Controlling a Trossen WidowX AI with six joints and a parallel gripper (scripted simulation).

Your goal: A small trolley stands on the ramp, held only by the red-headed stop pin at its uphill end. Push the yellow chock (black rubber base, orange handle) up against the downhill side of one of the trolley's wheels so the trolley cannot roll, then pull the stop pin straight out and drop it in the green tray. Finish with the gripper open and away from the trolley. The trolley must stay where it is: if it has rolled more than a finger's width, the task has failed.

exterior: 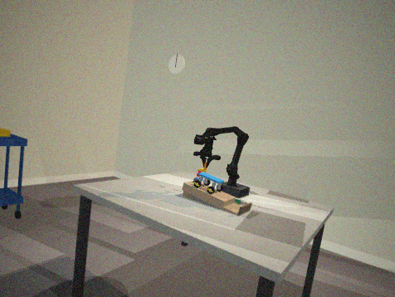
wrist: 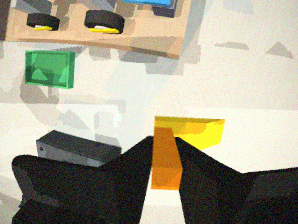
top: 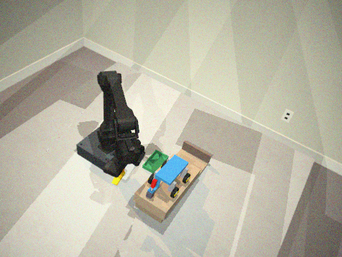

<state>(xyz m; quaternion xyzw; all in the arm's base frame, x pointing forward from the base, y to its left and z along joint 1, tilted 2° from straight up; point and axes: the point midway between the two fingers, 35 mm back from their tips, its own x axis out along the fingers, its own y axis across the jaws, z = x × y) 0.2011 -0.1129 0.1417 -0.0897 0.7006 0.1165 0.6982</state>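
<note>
The red-headed stop pin lies 120 mm ahead of my gripper tip, 50 mm to the left of it and 40 mm below it. The rest, counted from my gripper tip: blue-topped trolley: 150 mm to the left, 130 mm ahead, 60 mm below; then ramp: 160 mm to the left, 130 mm below, 130 mm ahead; then yellow chock: 20 mm to the right, 10 mm below, 10 mm ahead.
</note>
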